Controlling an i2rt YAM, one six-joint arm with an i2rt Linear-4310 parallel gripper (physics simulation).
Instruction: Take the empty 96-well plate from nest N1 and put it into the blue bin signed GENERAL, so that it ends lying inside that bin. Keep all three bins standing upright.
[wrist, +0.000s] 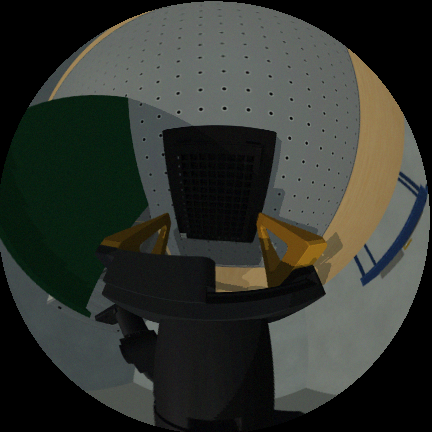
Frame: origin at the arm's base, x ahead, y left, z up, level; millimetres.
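Seen in the pictures: gripper, fingertip midpoint: (213, 217).
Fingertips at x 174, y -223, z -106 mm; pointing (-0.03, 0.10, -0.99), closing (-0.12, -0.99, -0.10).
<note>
Offsets run from my fingertips to a thing's top centre. Level surfaces: height alone.
A dark 96-well plate @[8 mm ahead, 3 mm right, 18 mm down] (215, 195) lies flat with its grid of wells facing up, in a black nest @[8 mm ahead, 3 mm right, 29 mm down] (220, 134) on the grey perforated board. Plate and nest are both very dark, so the edge between them is hard to make out, and no N1 sign can be read. My gripper (213, 217) is open, with one yellow-orange finger towards each side of the near part of the nest. The fingers hold nothing and look to be above the plate. The blue bin signed GENERAL does not show.
A large dark green bin wall (70, 175) stands close on the left, beside the nest. The grey perforated board @[44 mm down] (300, 75) extends beyond the nest, with a wooden table edge (382, 125) on the right. A blue tubular frame (407, 230) stands off the table at the far right.
</note>
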